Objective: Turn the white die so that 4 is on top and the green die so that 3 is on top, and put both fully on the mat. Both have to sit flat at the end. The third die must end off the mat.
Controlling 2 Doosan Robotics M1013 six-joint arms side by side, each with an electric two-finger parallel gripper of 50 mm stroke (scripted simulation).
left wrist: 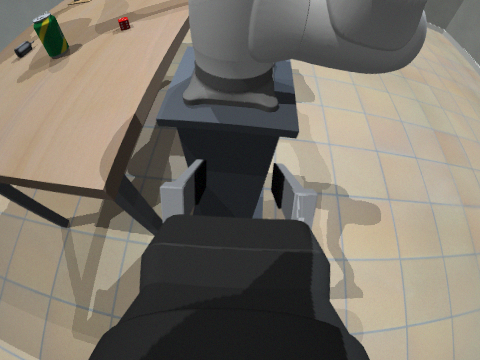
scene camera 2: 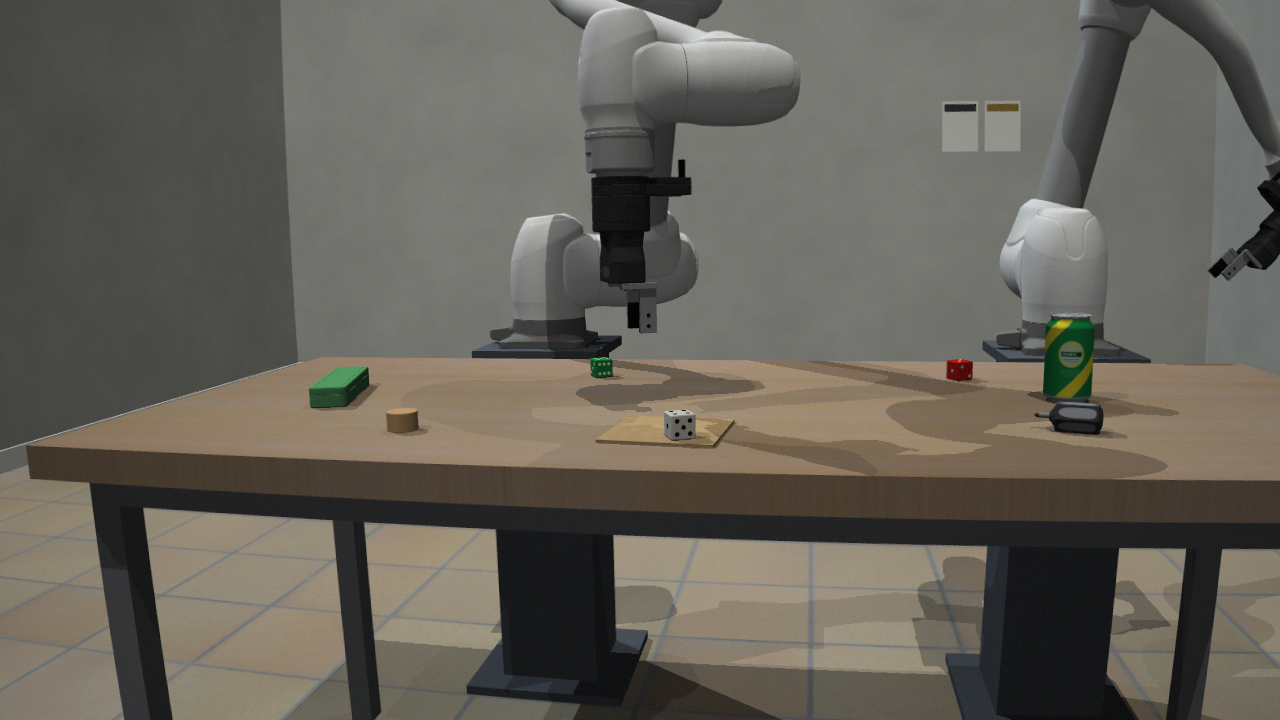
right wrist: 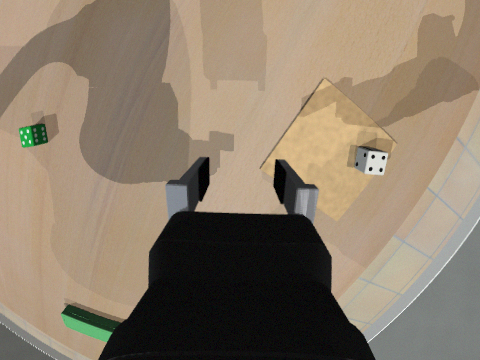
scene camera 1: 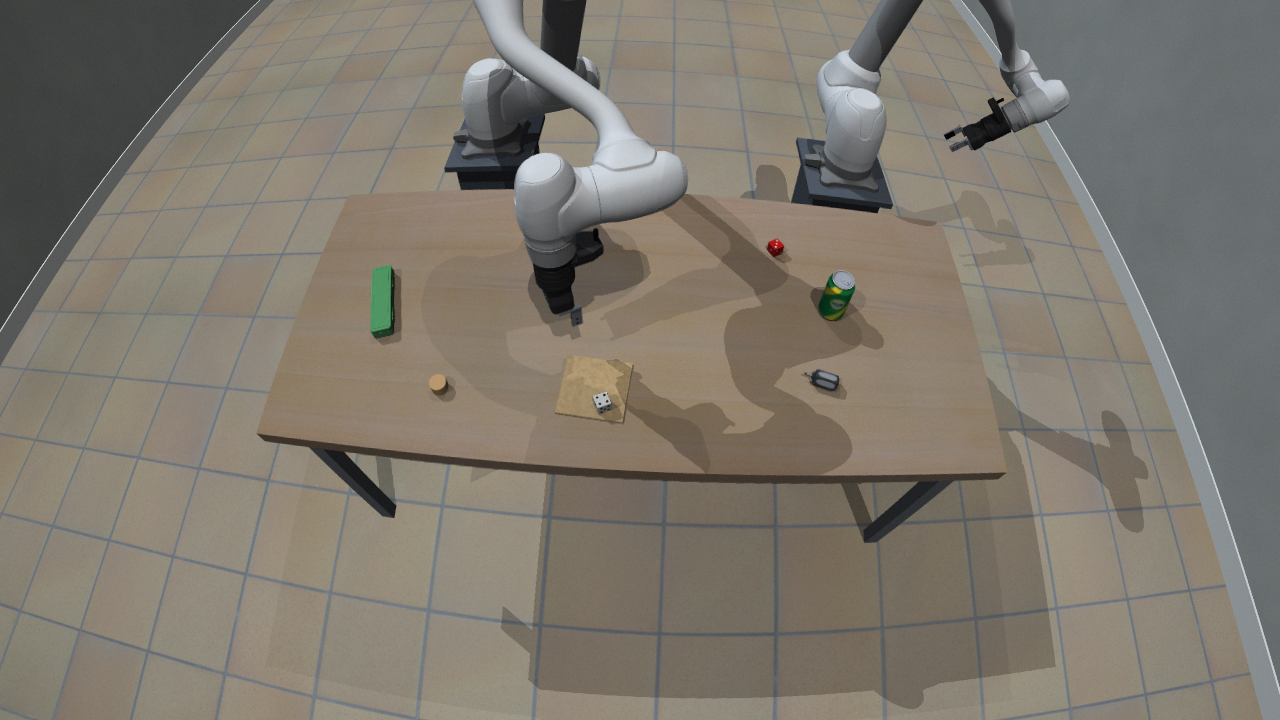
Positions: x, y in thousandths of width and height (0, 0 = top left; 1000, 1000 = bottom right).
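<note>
My left gripper (scene camera 2: 952, 383) and my right gripper (scene camera 2: 501, 459) are visible. A tan mat appears in scene camera 1 (scene camera 1: 457, 524), scene camera 2 (scene camera 2: 497, 598) and the right wrist view (right wrist: 670, 401). A white die is visible in scene camera 2 (scene camera 2: 530, 590) and the right wrist view (right wrist: 778, 449). A green box appears in scene camera 2 (scene camera 2: 263, 541) and scene camera 1 (scene camera 1: 299, 401); in the left wrist view the box is out of frame. Also present: a dark grey object (scene camera 2: 850, 581), which is out of frame in the right wrist view, a wooden disc (scene camera 2: 314, 584) and a can (scene camera 2: 836, 474).
</note>
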